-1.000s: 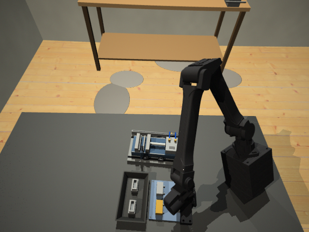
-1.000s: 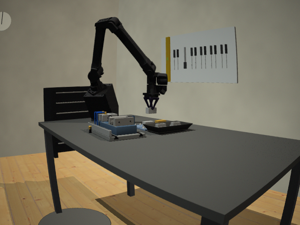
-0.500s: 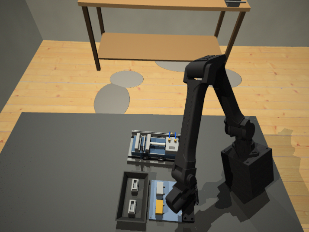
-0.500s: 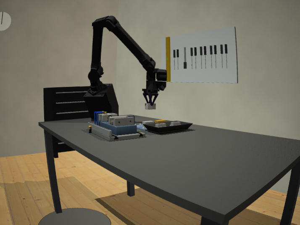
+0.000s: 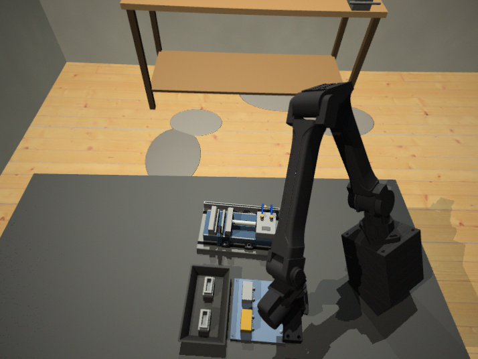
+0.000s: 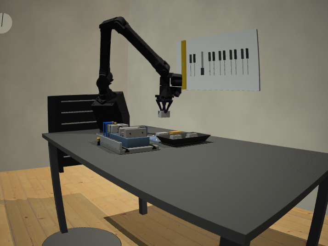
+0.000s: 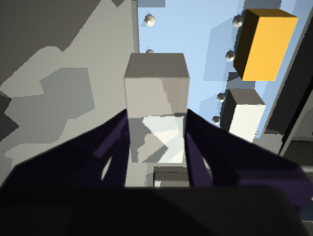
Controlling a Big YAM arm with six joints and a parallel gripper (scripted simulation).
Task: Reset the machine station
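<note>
The work stop rod is 30 cm to the right of my hand, 18 cm ahead of it and 6 cm below it. From my hand the other things lie so: brass blank: 12 cm below, 10 cm ahead, 1 cm to the right; gray aluminum blank: 2 cm below; infeed plate: 15 cm below, 6 cm ahead, 5 cm to the right.
</note>
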